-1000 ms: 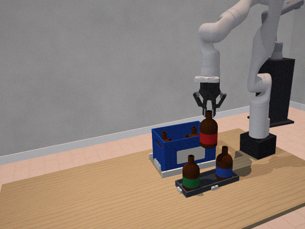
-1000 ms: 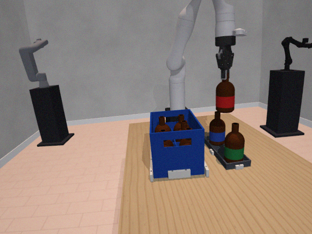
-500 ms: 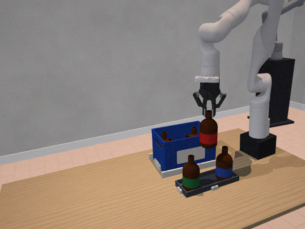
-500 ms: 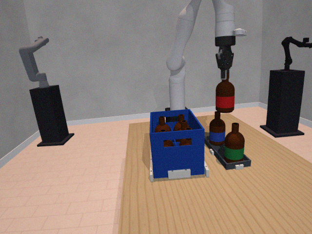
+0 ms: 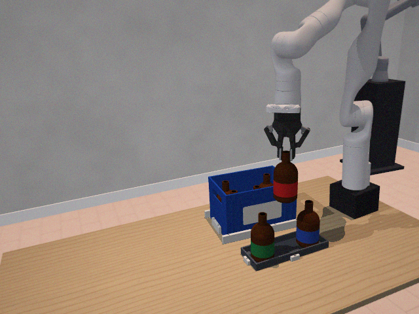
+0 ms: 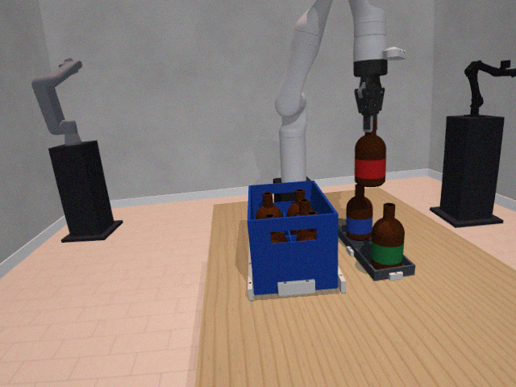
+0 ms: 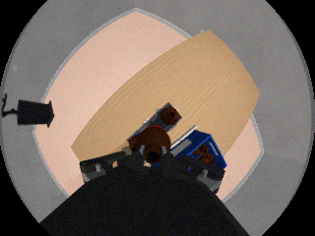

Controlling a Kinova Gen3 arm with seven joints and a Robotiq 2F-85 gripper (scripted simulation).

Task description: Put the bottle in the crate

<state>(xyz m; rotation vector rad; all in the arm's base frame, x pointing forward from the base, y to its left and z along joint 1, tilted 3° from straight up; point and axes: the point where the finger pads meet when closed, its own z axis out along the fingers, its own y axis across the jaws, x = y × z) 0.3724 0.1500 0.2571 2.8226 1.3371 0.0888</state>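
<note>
Now: the red-banded bottle 70 mm below my hand. From my hand the other things lie so: dark tray 10 mm to the left, 320 mm below; blue crate 20 mm ahead, 210 mm to the right, 250 mm below.
</note>
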